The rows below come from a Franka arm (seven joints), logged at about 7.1 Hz.
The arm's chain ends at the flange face. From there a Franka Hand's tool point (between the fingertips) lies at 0.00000 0.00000 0.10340 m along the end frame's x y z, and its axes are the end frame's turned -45 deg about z.
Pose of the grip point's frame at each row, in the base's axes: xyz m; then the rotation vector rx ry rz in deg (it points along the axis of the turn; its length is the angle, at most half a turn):
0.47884 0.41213 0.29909 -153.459 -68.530 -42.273
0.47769 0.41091 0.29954 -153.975 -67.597 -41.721
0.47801 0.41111 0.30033 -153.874 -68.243 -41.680
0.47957 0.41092 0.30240 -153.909 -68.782 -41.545
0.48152 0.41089 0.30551 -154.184 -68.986 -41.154
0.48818 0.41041 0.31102 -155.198 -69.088 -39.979
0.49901 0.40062 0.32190 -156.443 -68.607 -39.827
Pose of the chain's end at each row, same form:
0.43909 0.38157 0.38952 -159.556 -4.357 -33.405
0.43832 0.38076 0.39027 -159.782 -3.353 -32.921
0.43872 0.38109 0.39114 -159.925 -3.957 -32.966
0.44039 0.38120 0.39336 -160.162 -4.417 -32.962
0.44262 0.38170 0.39676 -160.538 -4.498 -32.755
0.45006 0.38292 0.40312 -161.649 -4.224 -32.117
0.46044 0.37490 0.41432 -162.530 -3.346 -32.454

